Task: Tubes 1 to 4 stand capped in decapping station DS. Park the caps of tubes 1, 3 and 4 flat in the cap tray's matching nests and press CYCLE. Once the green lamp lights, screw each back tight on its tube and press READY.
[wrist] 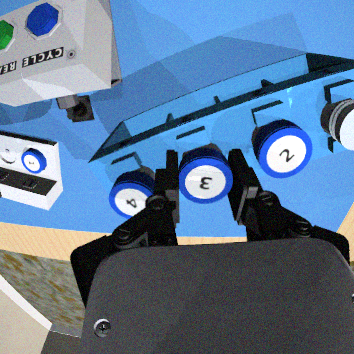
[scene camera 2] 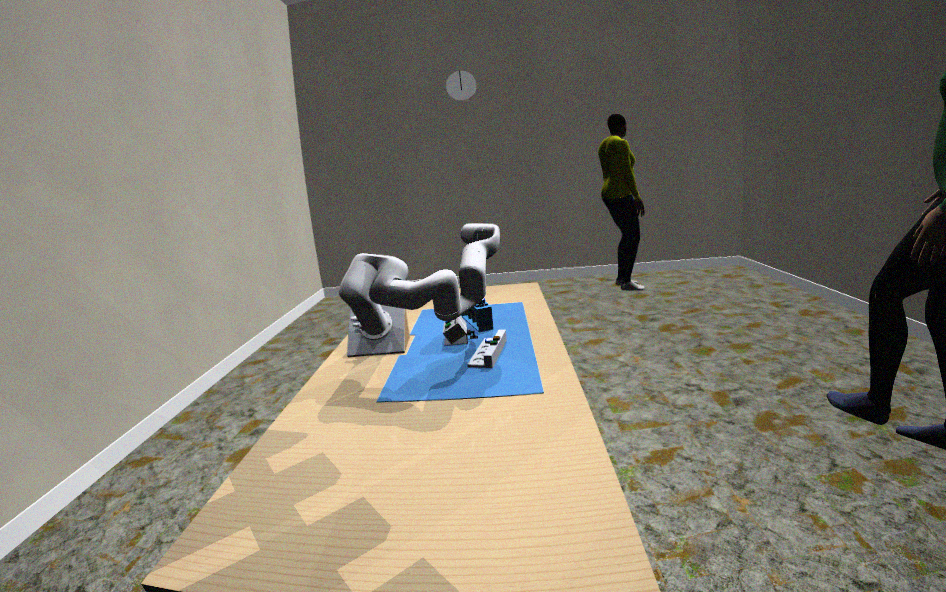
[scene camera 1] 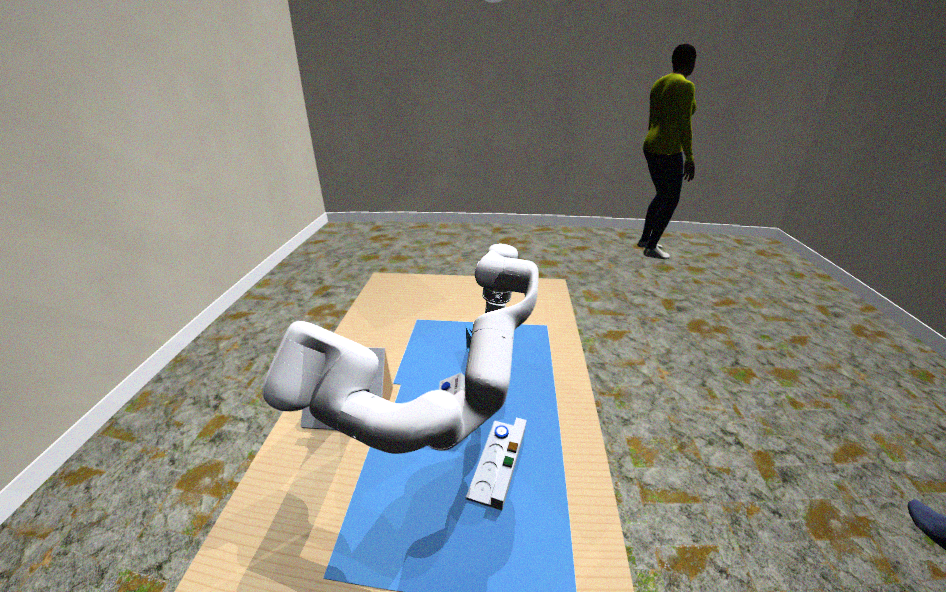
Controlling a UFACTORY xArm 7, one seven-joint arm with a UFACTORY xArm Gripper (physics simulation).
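Seen in the pictures: gripper, between the fingertips: (wrist: 201,165); arm's base, origin of its link: (scene camera 2: 375,325).
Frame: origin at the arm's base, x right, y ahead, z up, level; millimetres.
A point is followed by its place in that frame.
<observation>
My gripper (wrist: 201,165) {x -160, y 380, z 18 mm} is shut on the cap of tube 3 (wrist: 205,179) {x -162, y 377, z 39 mm} at translucent blue station DS (wrist: 235,130) {x -183, y 356, z 10 mm}; both fingers appear to touch its sides. The blue-rimmed caps of tube 4 (wrist: 131,197) {x -113, y 393, z 37 mm} and tube 2 (wrist: 285,150) {x -208, y 357, z 37 mm} stand either side; my left finger partly covers cap 4. Tube 1 (wrist: 346,122) {x -246, y 338, z 34 mm} stands uncapped at the right edge. Its cap 1 (scene camera 1: 501,431) {x 59, y 424, z -64 mm} (wrist: 33,161) {x 51, y 422, z -64 mm} lies flat in an end nest of the white cap tray (scene camera 1: 519,425) {x 56, y 467, z -40 mm} (wrist: 52,152) {x 23, y 415, z -74 mm}. In scene camera 1 the arm hides my fingertips and most of the station.
The control box (wrist: 92,75) {x -77, y 320, z -20 mm} has a blue CYCLE button (scene camera 1: 445,385) {x -40, y 271, z -14 mm} (wrist: 42,20) {x -47, y 274, z -12 mm} and a green button (wrist: 4,34) {x -8, y 276, z -13 mm}. On the tray's raised strip are an orange-brown square (scene camera 1: 512,446) {x 124, y 449, z -31 mm} and a dark green square (scene camera 1: 509,461) {x 163, y 443, z -31 mm}. People stand beyond the table (scene camera 2: 488,488).
</observation>
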